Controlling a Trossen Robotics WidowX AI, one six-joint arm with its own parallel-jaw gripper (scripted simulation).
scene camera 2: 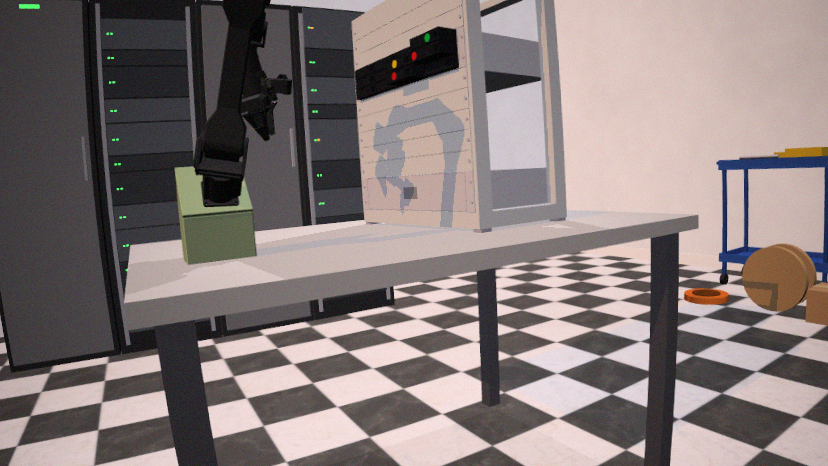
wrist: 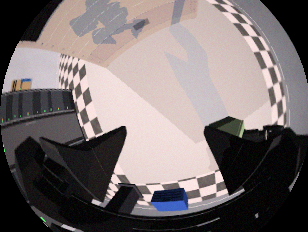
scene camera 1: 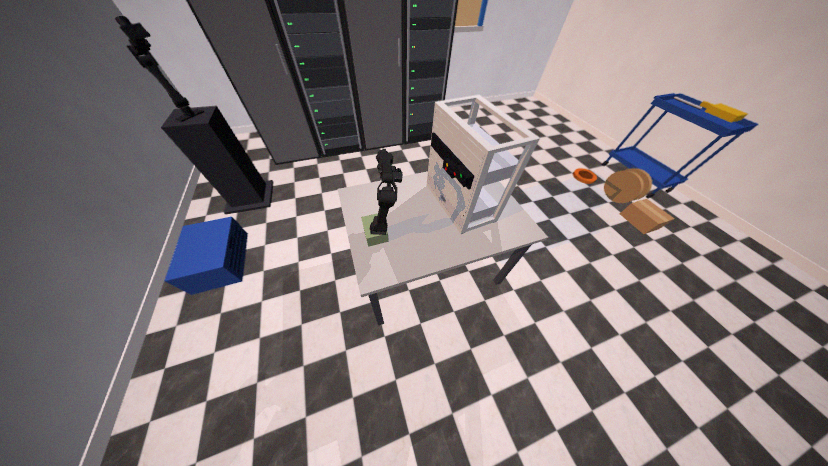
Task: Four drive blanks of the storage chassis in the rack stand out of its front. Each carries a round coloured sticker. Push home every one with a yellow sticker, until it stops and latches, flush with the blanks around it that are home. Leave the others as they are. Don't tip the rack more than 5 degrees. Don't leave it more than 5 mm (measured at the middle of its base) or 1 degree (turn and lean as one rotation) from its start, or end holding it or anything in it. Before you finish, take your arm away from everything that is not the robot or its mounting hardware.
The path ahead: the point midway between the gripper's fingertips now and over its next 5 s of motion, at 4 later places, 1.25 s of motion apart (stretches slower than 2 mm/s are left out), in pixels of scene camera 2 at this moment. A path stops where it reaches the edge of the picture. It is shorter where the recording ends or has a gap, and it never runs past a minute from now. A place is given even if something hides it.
My gripper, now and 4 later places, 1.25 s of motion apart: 270, 137; 295, 111; 327, 69; 342, 52; 344, 52
